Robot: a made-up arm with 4 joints.
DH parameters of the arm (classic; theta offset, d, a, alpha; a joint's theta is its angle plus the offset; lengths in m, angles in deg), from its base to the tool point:
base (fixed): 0 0 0 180
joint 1: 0 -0.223 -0.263 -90
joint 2: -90 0.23 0.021 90
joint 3: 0 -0.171 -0.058 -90
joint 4: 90 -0.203 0.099 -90
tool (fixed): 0 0.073 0 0
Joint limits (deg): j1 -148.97..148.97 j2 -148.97..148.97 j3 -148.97..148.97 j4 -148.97..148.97
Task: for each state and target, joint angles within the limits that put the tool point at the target. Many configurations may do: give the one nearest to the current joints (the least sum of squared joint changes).
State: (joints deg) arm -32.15 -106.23 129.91 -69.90
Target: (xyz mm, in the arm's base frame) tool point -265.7 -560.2 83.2
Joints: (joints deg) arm -23.23 -112.79 131.94 -109.30
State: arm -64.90 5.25 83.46 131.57
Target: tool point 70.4 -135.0 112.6
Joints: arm -58.96 46.00 79.40 140.89
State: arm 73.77 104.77 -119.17 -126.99
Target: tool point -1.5 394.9 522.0
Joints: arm 121.79 66.58 -95.31 -88.95
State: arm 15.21 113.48 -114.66 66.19
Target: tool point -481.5 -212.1 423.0
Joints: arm 46.29 85.34 -148.97 37.00
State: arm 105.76 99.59 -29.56 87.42
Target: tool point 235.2 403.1 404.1
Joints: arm 134.73 77.85 -24.08 69.51
